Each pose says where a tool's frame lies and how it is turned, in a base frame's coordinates. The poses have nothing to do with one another.
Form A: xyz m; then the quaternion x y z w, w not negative.
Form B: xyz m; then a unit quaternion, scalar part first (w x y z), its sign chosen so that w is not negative. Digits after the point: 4 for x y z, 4 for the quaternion.
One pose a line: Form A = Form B
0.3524, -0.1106, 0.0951, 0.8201, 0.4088, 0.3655, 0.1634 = 0.3524, -0.1106, 0.0951, 0.1634, 0.8201, 0.4088, 0.3655
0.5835, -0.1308, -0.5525, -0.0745, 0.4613, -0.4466, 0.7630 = 0.5835, -0.1308, -0.5525, 0.7630, -0.0745, 0.4613, -0.4466
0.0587, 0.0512, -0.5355, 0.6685, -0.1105, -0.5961, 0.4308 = 0.0587, 0.0512, -0.5355, 0.4308, 0.6685, -0.1105, -0.5961
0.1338, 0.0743, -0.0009, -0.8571, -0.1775, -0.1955, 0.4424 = 0.1338, 0.0743, -0.0009, 0.4424, -0.8571, -0.1775, -0.1955
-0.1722, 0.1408, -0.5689, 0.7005, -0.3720, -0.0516, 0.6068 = -0.1722, 0.1408, -0.5689, 0.6068, 0.7005, -0.3720, -0.0516
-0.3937, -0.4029, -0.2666, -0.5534, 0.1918, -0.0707, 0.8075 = -0.3937, -0.4029, -0.2666, 0.8075, -0.5534, 0.1918, -0.0707
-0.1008, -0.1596, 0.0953, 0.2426, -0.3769, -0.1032, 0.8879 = -0.1008, -0.1596, 0.0953, 0.8879, 0.2426, -0.3769, -0.1032
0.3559, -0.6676, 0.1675, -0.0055, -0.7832, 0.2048, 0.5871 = 0.3559, -0.6676, 0.1675, 0.5871, -0.0055, -0.7832, 0.2048
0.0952, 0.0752, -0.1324, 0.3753, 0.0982, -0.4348, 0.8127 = 0.0952, 0.0752, -0.1324, 0.8127, 0.3753, 0.0982, -0.4348
